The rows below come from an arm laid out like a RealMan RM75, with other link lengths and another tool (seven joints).
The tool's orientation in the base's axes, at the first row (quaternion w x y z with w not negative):
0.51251 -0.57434 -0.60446 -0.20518
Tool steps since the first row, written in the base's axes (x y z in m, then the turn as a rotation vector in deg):
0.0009 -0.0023 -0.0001 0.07 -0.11 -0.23
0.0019 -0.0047 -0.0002 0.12 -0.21 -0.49
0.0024 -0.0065 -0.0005 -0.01 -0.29 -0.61
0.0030 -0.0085 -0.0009 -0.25 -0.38 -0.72
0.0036 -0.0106 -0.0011 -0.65 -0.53 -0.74
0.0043 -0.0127 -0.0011 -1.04 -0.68 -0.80
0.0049 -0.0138 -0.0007 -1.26 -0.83 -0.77
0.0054 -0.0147 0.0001 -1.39 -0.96 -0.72
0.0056 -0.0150 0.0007 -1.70 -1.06 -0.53
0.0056 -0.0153 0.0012 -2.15 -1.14 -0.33
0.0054 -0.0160 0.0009 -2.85 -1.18 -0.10
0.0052 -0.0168 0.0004 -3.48 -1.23 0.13
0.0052 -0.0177 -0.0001 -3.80 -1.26 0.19
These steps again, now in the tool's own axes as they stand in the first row. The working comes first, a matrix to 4 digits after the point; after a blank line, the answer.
The tool's axes in the first row as the columns of a matrix, in the base's axes (used below as rounded here):
0.1851 0.9046 -0.3839
0.4840 0.2561 0.8368
0.8553 -0.3407 -0.3905

-0.0010 0.0003 -0.0022 -0.24 0.11 -0.03
-0.0021 0.0006 -0.0046 -0.50 0.22 -0.03
-0.0031 0.0007 -0.0062 -0.66 0.12 0.00
-0.0043 0.0008 -0.0079 -0.85 -0.08 0.06
-0.0054 0.0009 -0.0098 -1.01 -0.47 0.10
-0.0063 0.0010 -0.0118 -1.21 -0.84 0.14
-0.0064 0.0011 -0.0132 -1.29 -1.09 0.09
-0.0060 0.0011 -0.0144 -1.34 -1.26 0.01
-0.0056 0.0010 -0.0150 -1.28 -1.63 -0.03
-0.0053 0.0007 -0.0154 -1.23 -2.12 0.00
-0.0060 0.0005 -0.0158 -1.18 -2.85 0.15
-0.0068 0.0003 -0.0162 -1.13 -3.51 0.26
-0.0077 0.0002 -0.0168 -1.15 -3.82 0.33

